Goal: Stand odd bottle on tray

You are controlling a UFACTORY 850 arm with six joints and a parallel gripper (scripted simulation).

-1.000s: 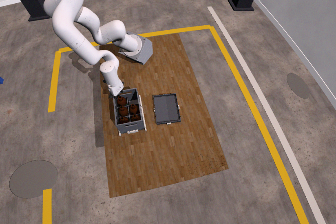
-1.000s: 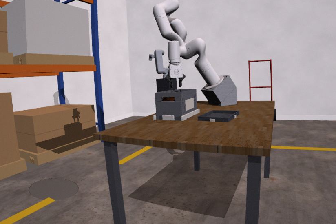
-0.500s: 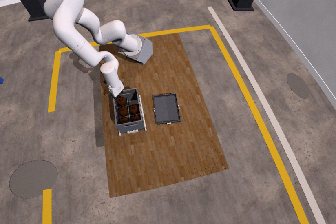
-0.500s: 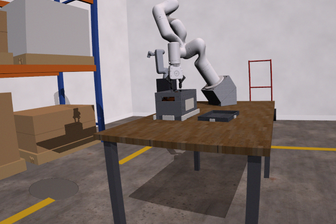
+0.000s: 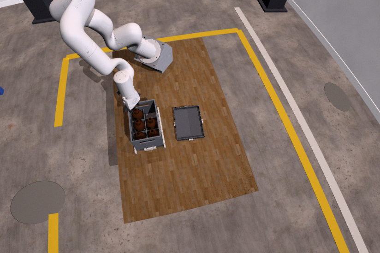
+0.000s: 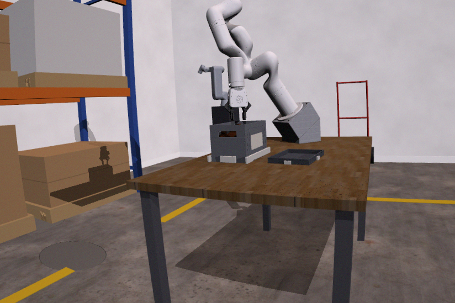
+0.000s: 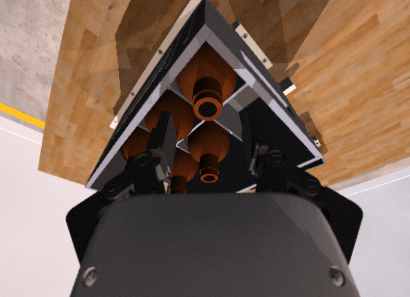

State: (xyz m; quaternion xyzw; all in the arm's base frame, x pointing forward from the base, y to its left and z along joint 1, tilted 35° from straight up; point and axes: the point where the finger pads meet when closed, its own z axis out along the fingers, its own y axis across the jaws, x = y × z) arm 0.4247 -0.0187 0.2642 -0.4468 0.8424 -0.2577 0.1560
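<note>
Right now my hand is 120 mm above the grey divided crate, 80 mm short of it and 50 mm to the right of it. Round my hand: bottle: 170 mm ahead, 110 mm below, 20 mm to the left; grey tray: 350 mm to the left, 190 mm below, 60 mm ahead.
</note>
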